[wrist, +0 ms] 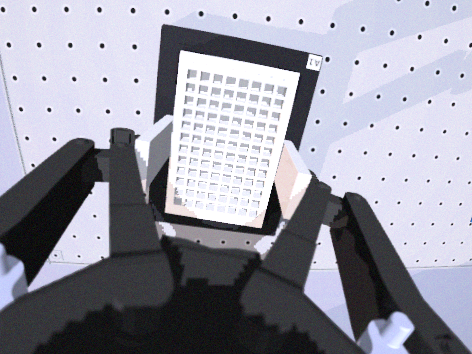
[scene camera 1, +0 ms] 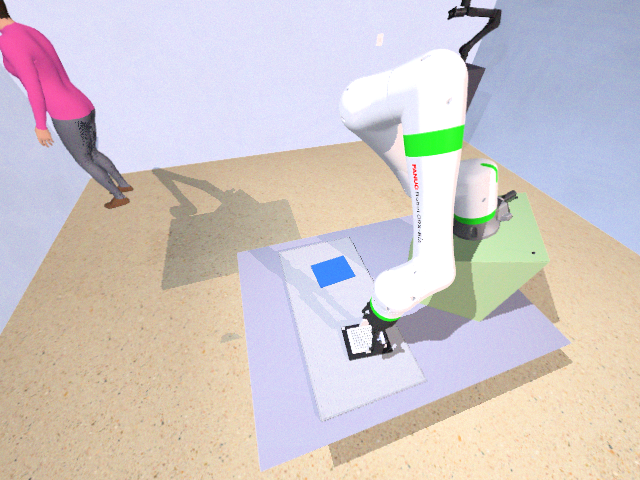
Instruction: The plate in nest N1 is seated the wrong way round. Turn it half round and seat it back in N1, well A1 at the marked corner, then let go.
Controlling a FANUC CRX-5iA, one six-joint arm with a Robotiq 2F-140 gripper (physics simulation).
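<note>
The white well plate (scene camera 1: 358,339) (wrist: 227,145) lies level at the black nest (scene camera 1: 360,356) (wrist: 166,80), inside its outline in the wrist view, with black rim showing on all sides. Whether it is fully down or slightly above the seat cannot be told. The A1 label (wrist: 314,62) is on the nest's upper right corner in the wrist view. Which plate corner holds well A1 cannot be made out. My gripper (scene camera 1: 373,334) (wrist: 226,145) is shut on the plate, with a pale pad against each long side. The fingers hide parts of the nest's sides.
The nest stands on a pale perforated board (scene camera 1: 336,387) (wrist: 90,65) on a lilac table (scene camera 1: 279,434). A blue rectangle (scene camera 1: 333,271) lies farther back on the board. The arm's base stands on a green block (scene camera 1: 496,276). A person in pink (scene camera 1: 56,87) stands at the far left.
</note>
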